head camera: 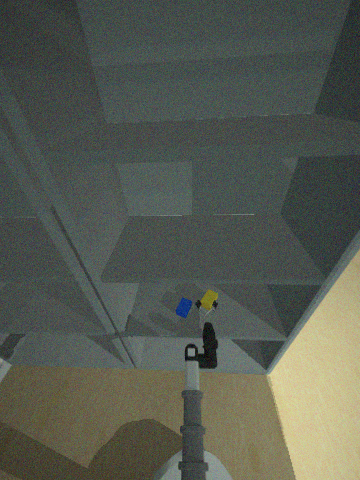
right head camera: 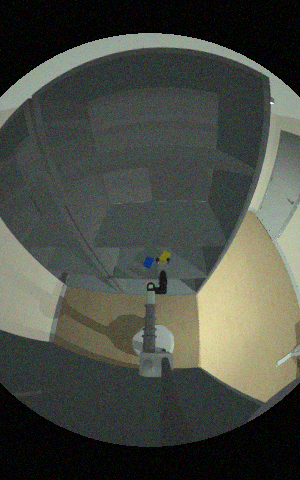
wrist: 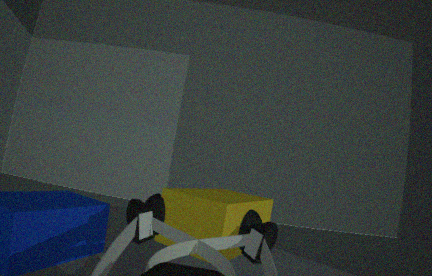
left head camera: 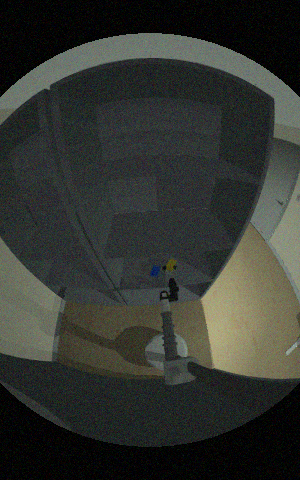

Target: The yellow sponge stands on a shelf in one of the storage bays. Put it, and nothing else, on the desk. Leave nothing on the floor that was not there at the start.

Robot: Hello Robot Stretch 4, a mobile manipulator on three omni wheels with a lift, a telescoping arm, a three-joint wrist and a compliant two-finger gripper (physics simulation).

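Frame: origin at the robot's base, x ahead, y left, z up, level; metres.
Where they show: gripper, between the fingertips: (head camera: 206, 300) (right head camera: 162, 257) (wrist: 202, 218) (left head camera: 168, 265).
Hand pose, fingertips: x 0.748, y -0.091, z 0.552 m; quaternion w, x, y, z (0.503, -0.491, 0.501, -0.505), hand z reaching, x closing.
Observation:
Each offset is from my fingertips to the centre of the thing. Level surfaces: height alone.
The yellow sponge {dx +0.005, dy -0.016, dz +0.001 m} (head camera: 210, 297) (left head camera: 171, 264) (right head camera: 165, 256) (wrist: 195, 212) is between the two finger pads of my gripper (head camera: 207, 304) (left head camera: 169, 268) (right head camera: 163, 260) (wrist: 202, 218), which is shut on it. One pad is at its left side and the other at its right front face in the wrist view. The sponge appears raised a little above the shelf {dz -0.047 m} (head camera: 245, 317) of the storage bay. Its lower part is partly hidden behind the fingers in the wrist view. I cannot make out the desk in these views.
A blue block {dx -0.031, dy +0.131, dz -0.024 m} (head camera: 184, 307) (left head camera: 155, 271) (right head camera: 148, 262) (wrist: 55, 225) is close to the left of the sponge, apart from it. Another shelf board {dz +0.411 m} (head camera: 215, 250) shows higher in the bay. A divider post (head camera: 75, 255) runs along the left, and a side panel (head camera: 312, 308) bounds the right.

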